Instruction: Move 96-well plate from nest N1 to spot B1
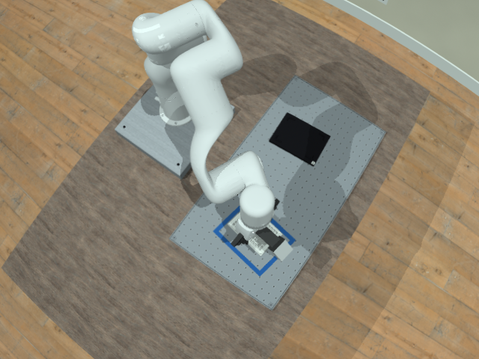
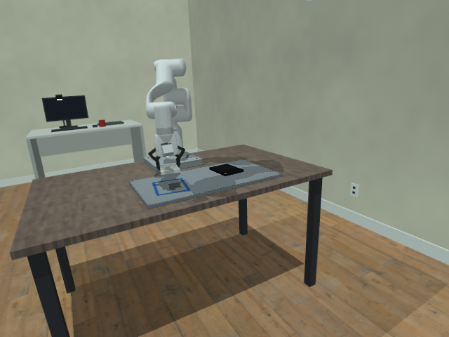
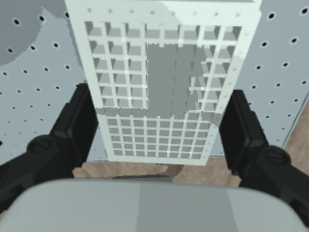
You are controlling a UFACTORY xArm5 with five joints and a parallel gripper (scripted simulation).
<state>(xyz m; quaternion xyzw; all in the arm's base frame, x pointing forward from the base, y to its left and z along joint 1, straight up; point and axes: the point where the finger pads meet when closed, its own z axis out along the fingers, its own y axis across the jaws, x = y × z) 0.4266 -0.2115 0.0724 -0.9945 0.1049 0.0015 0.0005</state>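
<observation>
Now: hand 1 cm above the white 96-well plate. The rest, counted from my hand: black plate nest N1: 4 cm behind, 34 cm to the left, 9 cm below.
</observation>
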